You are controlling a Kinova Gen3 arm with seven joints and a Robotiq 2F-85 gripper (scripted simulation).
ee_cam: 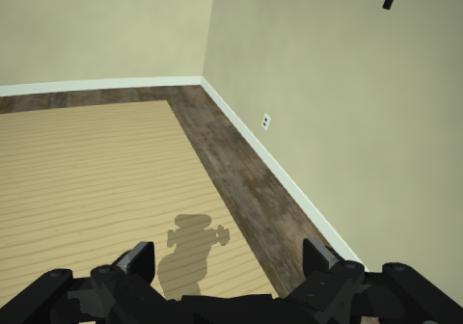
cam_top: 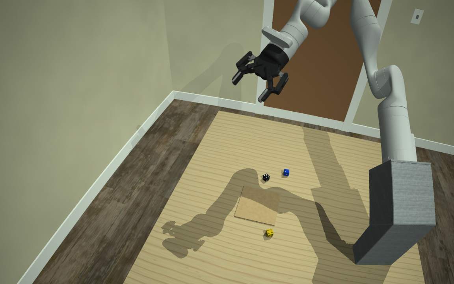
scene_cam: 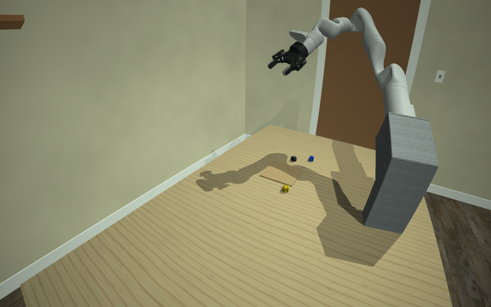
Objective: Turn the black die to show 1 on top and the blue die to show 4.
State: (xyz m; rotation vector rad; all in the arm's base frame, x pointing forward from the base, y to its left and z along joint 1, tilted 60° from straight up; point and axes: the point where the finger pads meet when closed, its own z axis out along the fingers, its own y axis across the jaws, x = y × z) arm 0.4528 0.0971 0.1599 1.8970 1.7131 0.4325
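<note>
Now: the black die 90 mm behind my hand, 50 mm to the right of it and 390 mm below it. Also, from my hand: yellow die: 120 mm behind, 190 mm to the left, 390 mm below; then tan mat: 80 mm behind, 70 mm to the left, 400 mm below; then blue die: 170 mm behind, 90 mm to the right, 390 mm below.
</note>
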